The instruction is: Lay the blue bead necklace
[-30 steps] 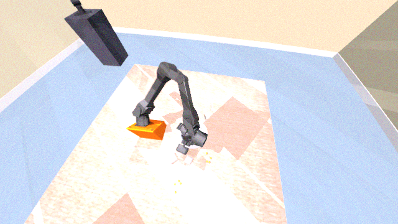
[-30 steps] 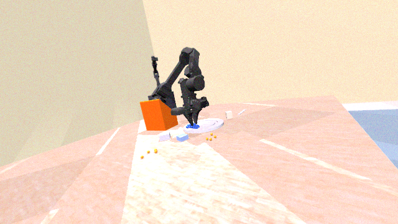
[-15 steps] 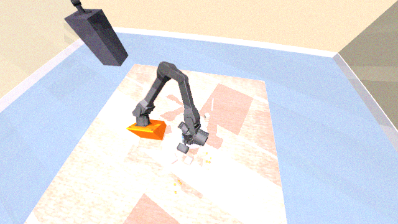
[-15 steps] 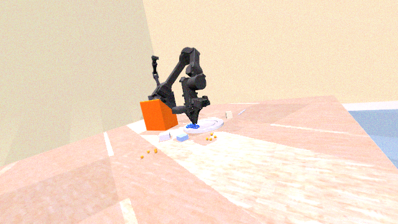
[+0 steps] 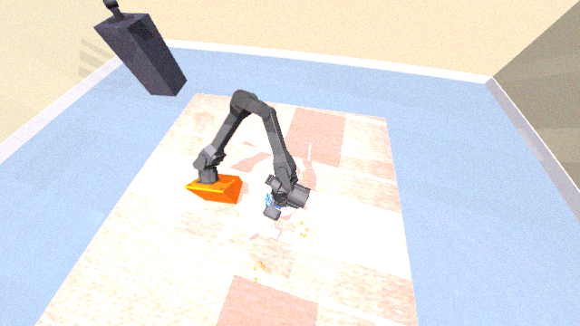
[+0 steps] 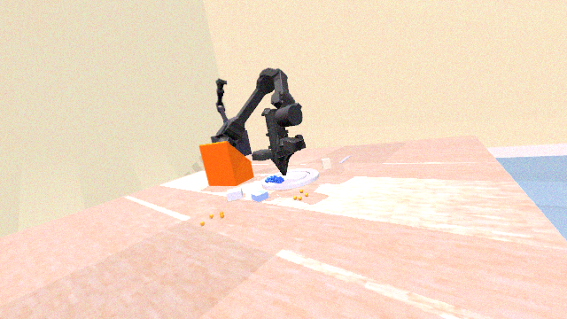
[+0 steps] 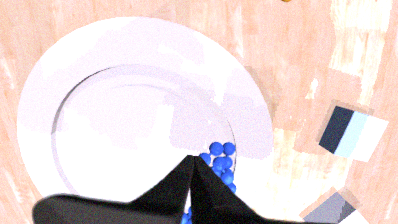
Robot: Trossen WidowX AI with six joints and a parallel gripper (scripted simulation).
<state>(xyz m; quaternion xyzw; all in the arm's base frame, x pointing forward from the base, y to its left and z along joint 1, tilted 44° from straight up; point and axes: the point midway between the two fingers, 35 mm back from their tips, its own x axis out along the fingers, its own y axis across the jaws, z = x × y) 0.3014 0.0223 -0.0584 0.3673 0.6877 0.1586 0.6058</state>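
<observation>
The round white bead board is 10 mm behind my gripper tip, 40 mm to the left of it and 20 mm below it. Also, from my gripper tip: white block: 110 mm behind, 130 mm to the right, 20 mm below; light blue cube: 10 mm behind, 130 mm to the right, 20 mm below; beige cube: 80 mm ahead, 180 mm to the left, 10 mm below.
</observation>
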